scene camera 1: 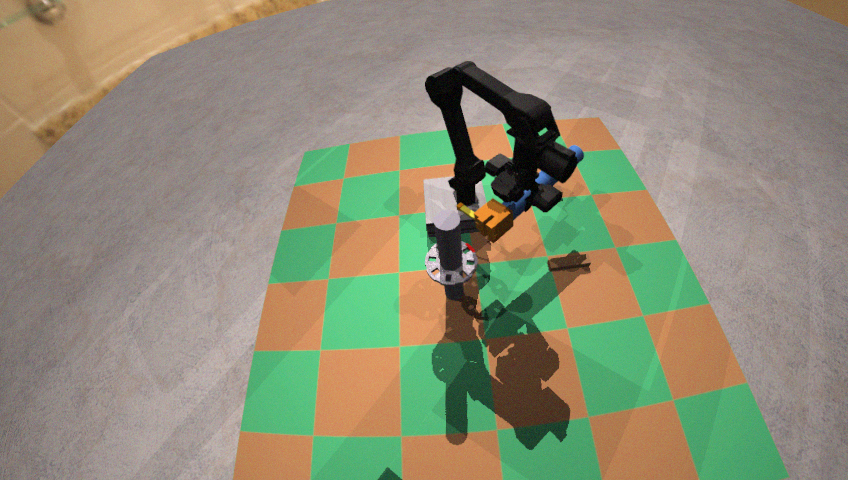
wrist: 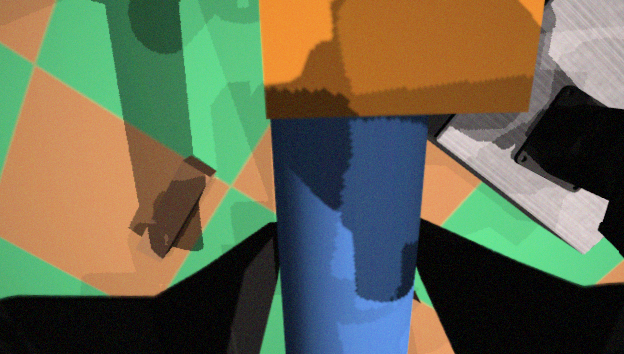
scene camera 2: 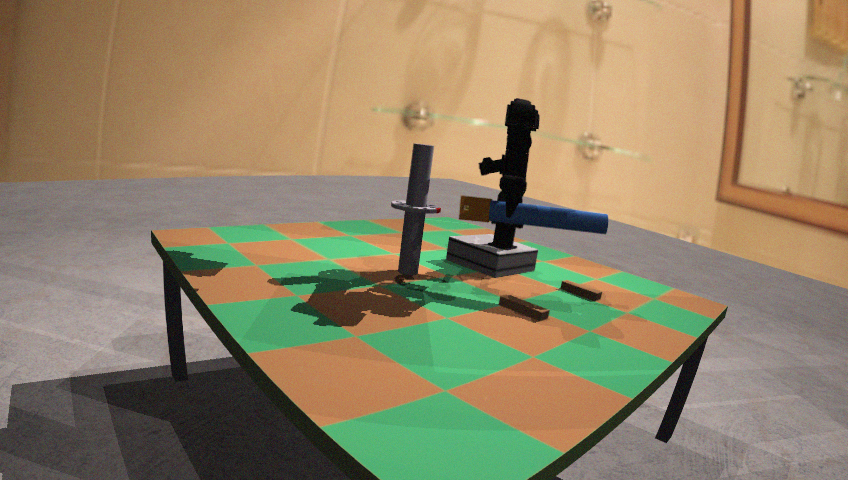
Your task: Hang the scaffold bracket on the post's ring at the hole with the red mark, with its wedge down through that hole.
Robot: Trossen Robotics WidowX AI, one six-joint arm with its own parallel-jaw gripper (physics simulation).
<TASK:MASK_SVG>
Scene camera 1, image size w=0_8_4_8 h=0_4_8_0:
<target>gripper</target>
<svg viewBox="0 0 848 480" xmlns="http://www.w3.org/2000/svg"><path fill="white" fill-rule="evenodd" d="M485 164L485 172L495 177L491 182L492 191L504 202L514 201L516 203L524 196L525 190L531 190L531 194L524 199L526 201L524 211L527 212L531 206L535 206L542 212L547 213L561 201L561 191L550 184L544 185L535 181L539 177L536 164L531 166L517 163L514 158L509 159L501 153Z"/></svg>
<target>scaffold bracket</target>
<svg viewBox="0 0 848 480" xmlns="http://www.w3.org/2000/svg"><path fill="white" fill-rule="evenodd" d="M531 190L525 190L524 196L516 203L511 201L501 204L492 198L476 212L473 212L461 202L456 206L459 211L476 221L476 228L480 231L480 234L484 237L488 236L488 240L495 243L514 226L513 220L524 212L526 205L524 199L531 194ZM535 179L537 183L544 185L550 184L553 186L558 182L543 171L540 171L539 177ZM572 145L568 149L576 152L575 157L577 157L577 162L579 163L583 160L584 153L580 147Z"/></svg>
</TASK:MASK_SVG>
